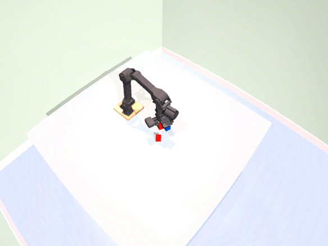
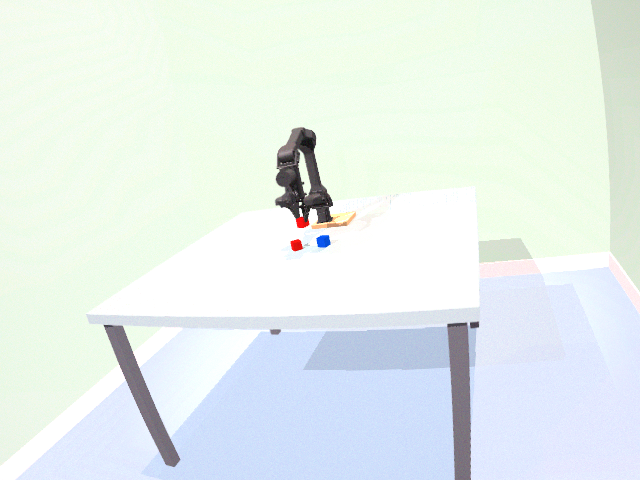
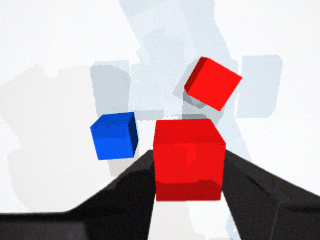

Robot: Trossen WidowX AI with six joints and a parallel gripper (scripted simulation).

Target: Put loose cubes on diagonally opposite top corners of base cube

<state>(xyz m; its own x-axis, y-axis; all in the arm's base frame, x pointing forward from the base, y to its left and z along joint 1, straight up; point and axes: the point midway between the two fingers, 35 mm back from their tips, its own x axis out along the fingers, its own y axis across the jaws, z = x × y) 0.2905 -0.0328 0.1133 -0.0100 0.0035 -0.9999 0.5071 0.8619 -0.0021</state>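
Now: gripper tip 80 mm above the blue cube, 60 mm to the right of it and 10 mm short of it.
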